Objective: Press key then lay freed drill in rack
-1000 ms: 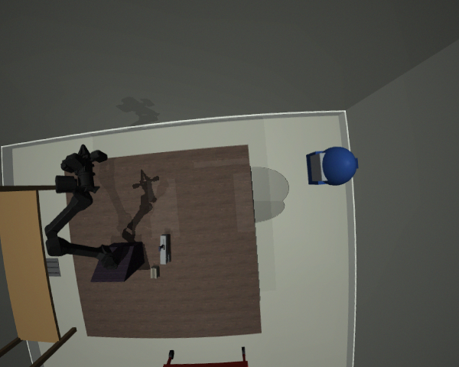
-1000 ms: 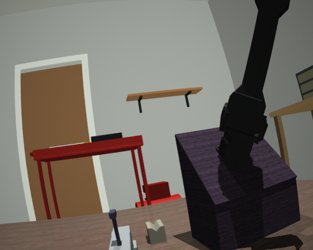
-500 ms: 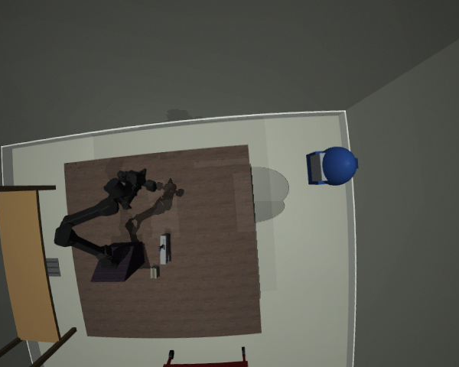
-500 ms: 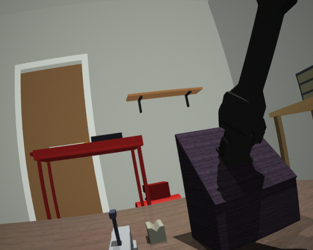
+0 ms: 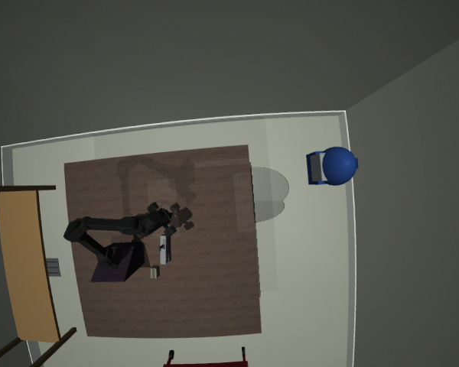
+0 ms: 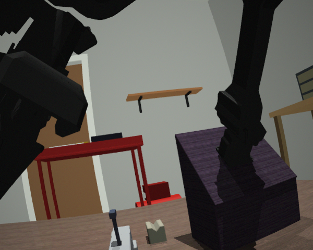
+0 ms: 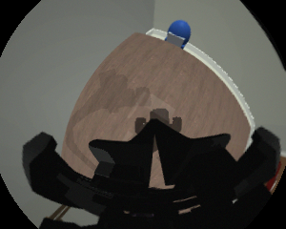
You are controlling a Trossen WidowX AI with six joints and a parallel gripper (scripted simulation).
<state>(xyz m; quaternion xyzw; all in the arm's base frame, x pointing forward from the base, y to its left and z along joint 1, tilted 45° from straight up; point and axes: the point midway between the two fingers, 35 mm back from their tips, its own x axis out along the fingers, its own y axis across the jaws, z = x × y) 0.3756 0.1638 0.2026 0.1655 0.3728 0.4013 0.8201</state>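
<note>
My gripper tip is now 21 cm to the left of the dark key, 12 cm past it and 8 cm above it. From my gripper tip the other things lie so: v-notched rack (40 cm to the right, 22 cm behind, 15 cm below); then drill (26 cm to the right, 13 cm behind, 12 cm below).
</note>
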